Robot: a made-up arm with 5 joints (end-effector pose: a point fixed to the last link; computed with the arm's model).
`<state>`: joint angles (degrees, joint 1 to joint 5).
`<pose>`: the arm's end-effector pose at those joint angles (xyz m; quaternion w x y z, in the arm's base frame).
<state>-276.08 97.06 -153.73 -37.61 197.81</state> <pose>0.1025 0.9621 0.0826 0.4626 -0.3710 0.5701 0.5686</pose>
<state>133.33 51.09 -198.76 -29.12 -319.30</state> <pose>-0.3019 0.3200 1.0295 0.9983 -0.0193 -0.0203 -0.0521</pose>
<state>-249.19 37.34 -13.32 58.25 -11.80</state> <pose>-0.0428 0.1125 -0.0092 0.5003 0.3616 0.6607 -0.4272</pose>
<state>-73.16 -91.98 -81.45 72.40 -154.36</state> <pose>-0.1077 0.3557 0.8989 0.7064 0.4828 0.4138 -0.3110</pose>
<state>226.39 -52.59 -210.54 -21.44 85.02</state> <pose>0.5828 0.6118 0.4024 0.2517 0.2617 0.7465 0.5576</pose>
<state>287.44 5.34 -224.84 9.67 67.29</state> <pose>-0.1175 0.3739 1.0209 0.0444 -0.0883 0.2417 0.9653</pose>
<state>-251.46 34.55 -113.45 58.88 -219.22</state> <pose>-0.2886 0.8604 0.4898 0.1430 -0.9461 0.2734 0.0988</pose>
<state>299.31 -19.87 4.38 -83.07 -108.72</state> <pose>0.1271 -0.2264 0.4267 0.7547 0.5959 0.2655 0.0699</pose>
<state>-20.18 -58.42 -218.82 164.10 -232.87</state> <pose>-0.6227 0.2289 0.5541 0.6706 -0.1550 0.5287 -0.4967</pose>
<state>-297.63 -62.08 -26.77 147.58 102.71</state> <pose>0.0140 0.0268 0.4602 0.4862 0.8181 -0.3005 -0.0637</pose>
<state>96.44 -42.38 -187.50 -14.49 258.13</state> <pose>0.0896 -0.7935 0.8012 0.0401 0.0847 -0.5259 0.8454</pose>
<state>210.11 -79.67 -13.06 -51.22 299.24</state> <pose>-0.0096 -0.0056 0.7082 0.9171 0.2205 -0.2171 -0.2513</pose>
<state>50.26 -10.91 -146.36 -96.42 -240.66</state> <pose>-0.0549 -0.0660 1.0747 0.7970 0.4940 -0.3400 -0.0725</pose>
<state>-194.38 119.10 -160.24 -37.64 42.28</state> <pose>-0.8288 0.2125 -0.2104 0.6159 -0.3668 -0.6803 0.1530</pose>
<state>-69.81 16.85 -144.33 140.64 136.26</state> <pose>0.1943 -0.5284 0.8350 0.0628 -0.2241 -0.9678 -0.0959</pose>
